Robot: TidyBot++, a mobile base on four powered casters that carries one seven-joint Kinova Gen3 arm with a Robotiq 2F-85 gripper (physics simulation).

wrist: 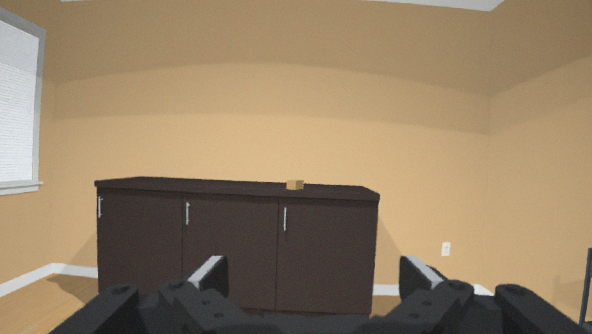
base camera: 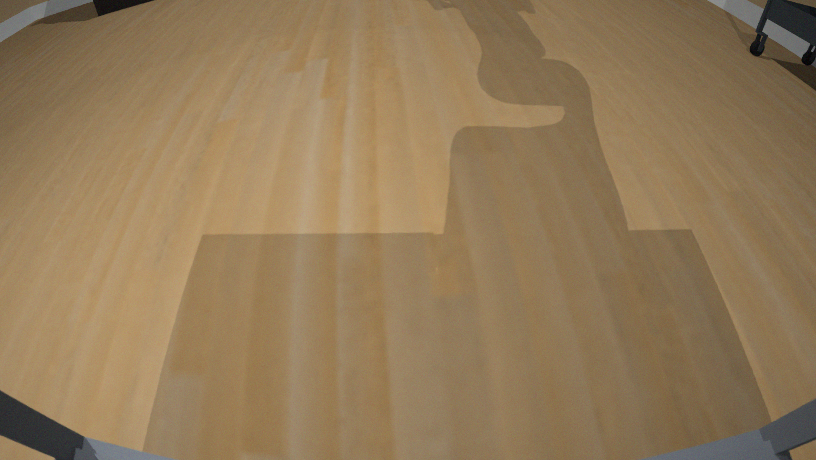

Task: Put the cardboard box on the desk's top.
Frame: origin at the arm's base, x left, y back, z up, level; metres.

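Seen in the pictures: gripper, fingertip midpoint: point(wrist: 313, 275).
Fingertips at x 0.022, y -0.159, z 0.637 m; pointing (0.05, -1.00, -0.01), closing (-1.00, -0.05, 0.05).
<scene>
A point is followed by its place in that frame.
A small tan cardboard box point(wrist: 294, 185) {y -1.877, x 0.189, z 0.539 m} sits on top of a long dark brown cabinet point(wrist: 230, 250) {y -1.828, x 0.564, z 0.123 m}, toward the right part of its top, in the wrist view. My gripper point(wrist: 313, 275) {y -0.159, x 0.022, z 0.637 m} is open, its two fingers wide apart with nothing between them. It is well away from the box and the cabinet, which stand across the room. No desk that I can tell apart from the cabinet shows in either view.
A dark wheeled cart point(base camera: 791, 22) {y -1.113, x -1.116, z -0.241 m} stands at the far right in the base view. A dark piece of furniture point(base camera: 117, 4) {y -1.845, x 1.349, z -0.368 m} shows at the top left. A window point(wrist: 19, 100) {y -1.942, x 2.352, z 1.076 m} is on the left wall in the wrist view. The arm's shadow falls on the wooden floor point(base camera: 257, 171) {y -0.547, x 0.207, z -0.397 m}.
</scene>
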